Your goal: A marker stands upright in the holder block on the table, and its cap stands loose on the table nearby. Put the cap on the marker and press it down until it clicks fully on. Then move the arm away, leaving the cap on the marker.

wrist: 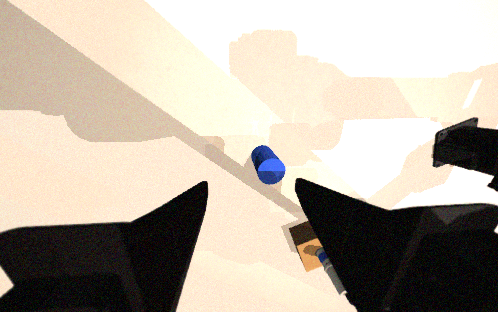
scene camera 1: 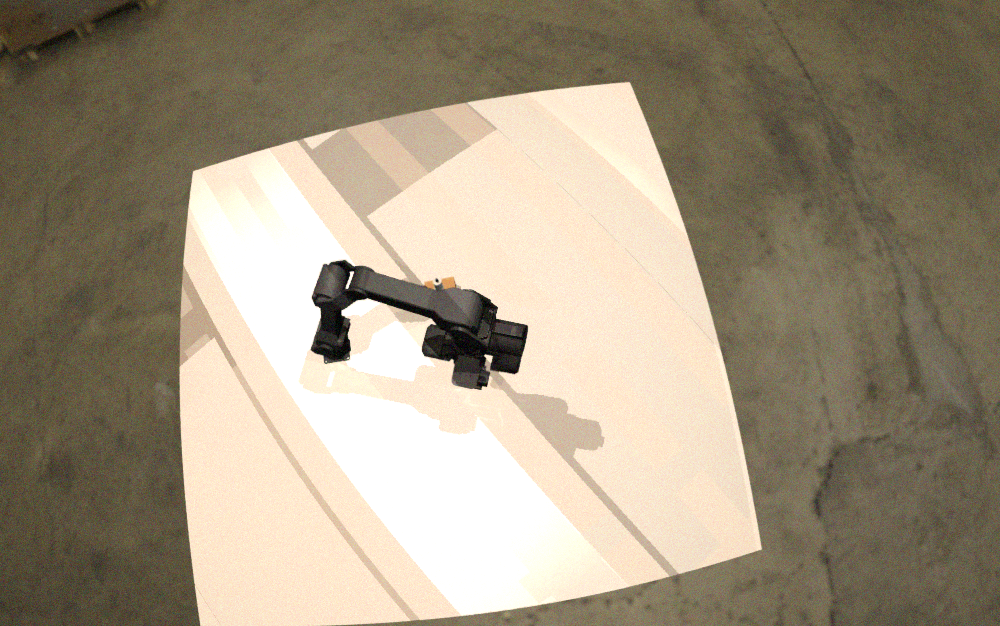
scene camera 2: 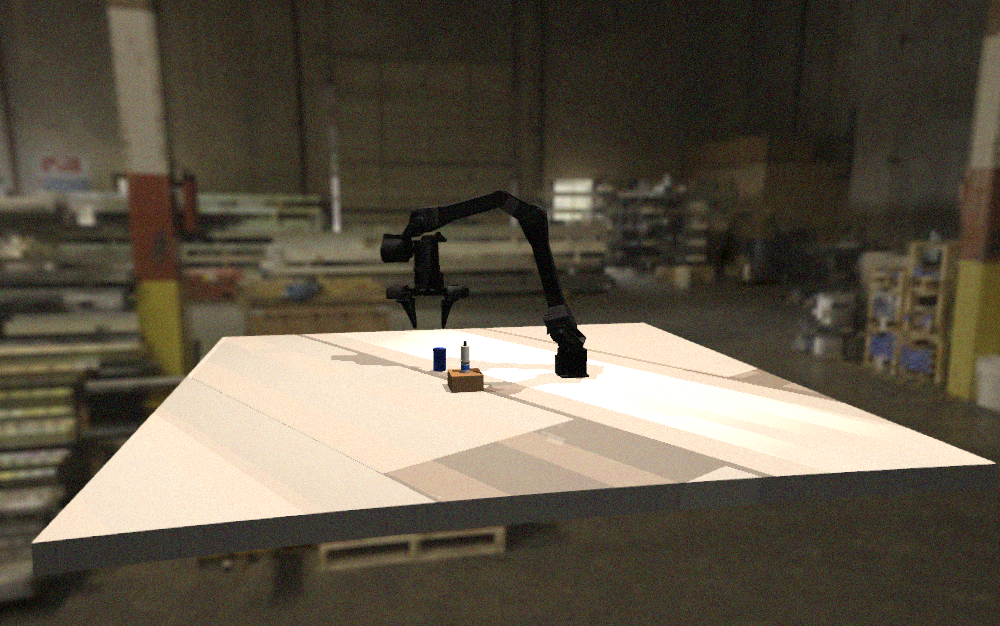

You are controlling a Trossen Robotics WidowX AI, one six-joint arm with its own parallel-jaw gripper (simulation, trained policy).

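The gripper can be seen here, and so can a blue cap. Both the wrist view and scene camera 2 show the gripper too.
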